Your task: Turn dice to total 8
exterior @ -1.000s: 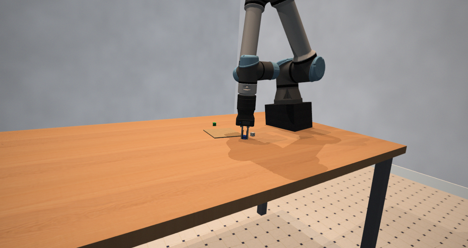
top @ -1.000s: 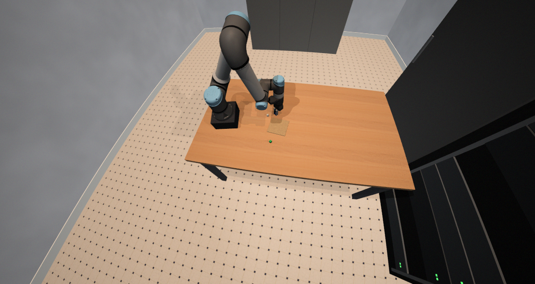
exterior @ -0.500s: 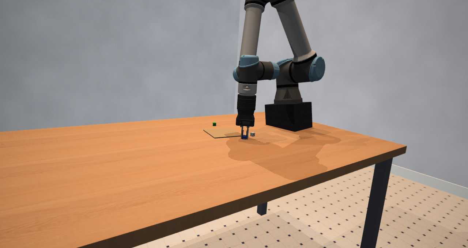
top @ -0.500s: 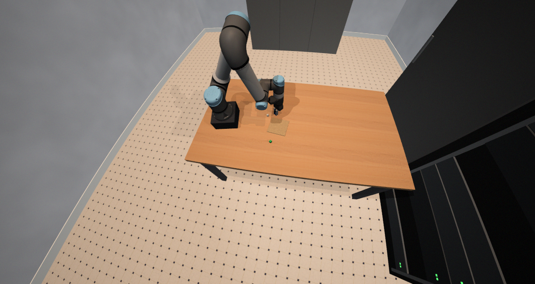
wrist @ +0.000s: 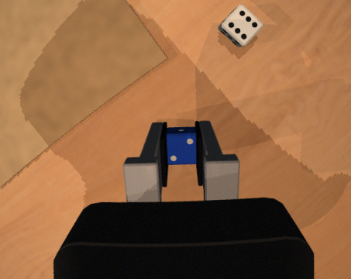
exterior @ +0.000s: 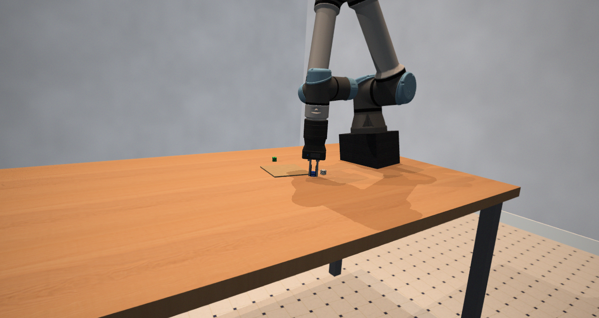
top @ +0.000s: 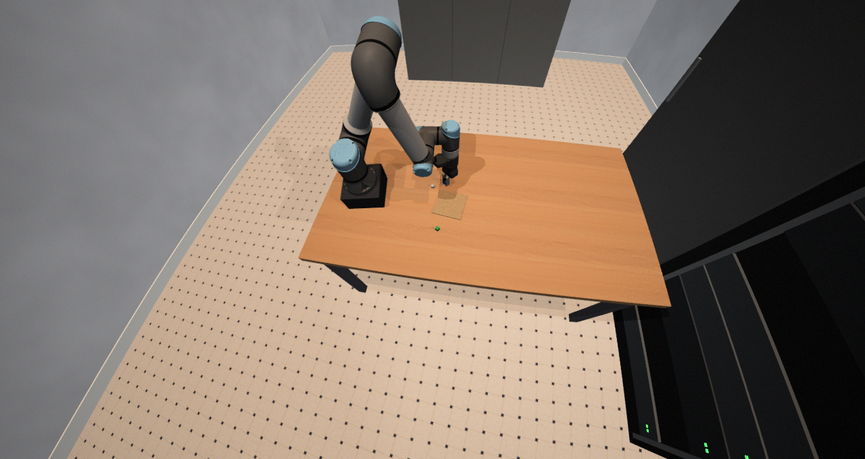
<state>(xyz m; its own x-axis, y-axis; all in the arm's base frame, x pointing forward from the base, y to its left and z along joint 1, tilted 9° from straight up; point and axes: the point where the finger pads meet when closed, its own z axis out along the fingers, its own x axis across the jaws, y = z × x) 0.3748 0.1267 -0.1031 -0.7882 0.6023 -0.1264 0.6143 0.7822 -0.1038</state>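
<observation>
The mat is 110 mm to the right of my hand, 40 mm ahead of it and 20 mm below it. Also, from my hand: white die: 60 mm behind, 30 mm to the right, 20 mm below; green die: 260 mm to the right, 20 mm below, 10 mm ahead; blue die: 10 mm below.
</observation>
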